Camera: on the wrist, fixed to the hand. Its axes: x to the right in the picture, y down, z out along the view.
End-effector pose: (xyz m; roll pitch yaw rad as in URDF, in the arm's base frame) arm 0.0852 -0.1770 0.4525 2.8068 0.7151 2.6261
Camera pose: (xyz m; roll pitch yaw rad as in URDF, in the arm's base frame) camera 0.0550 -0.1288 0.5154 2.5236 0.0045 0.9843
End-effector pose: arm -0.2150 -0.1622 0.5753 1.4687 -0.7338 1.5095
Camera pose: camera -0.2888 -0.1903 0.6062 -1.7582 -0.7455 -1.2432
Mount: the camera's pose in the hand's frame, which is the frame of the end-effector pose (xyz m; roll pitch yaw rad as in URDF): -0.0035 0.0519 -0.0670 0.0780 -0.3843 1.6254
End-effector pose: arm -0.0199 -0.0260 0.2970 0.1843 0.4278 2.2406
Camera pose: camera -0.0530 -0.0861 0.2472 0.5687 -0.5360 -2.6794
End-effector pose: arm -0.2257 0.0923 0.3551 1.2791 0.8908 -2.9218
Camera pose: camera -0.2294 0.0104 0.3770 1.7476 -0.7270 -3.0464
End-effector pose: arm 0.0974 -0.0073 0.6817 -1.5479 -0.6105 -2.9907
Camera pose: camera 0.0601 0.0536 0.6359 -0.9261 0.8950 -2.3051
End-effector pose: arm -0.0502 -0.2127 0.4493 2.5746 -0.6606 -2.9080
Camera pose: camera 0.0011 -0.1925 0.5138 -2.3693 -0.1121 1.6519
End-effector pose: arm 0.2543 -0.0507 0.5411 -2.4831 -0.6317 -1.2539
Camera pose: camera 0.1716 -0.0617 0.5562 -2.1046 0.8129 -2.0742
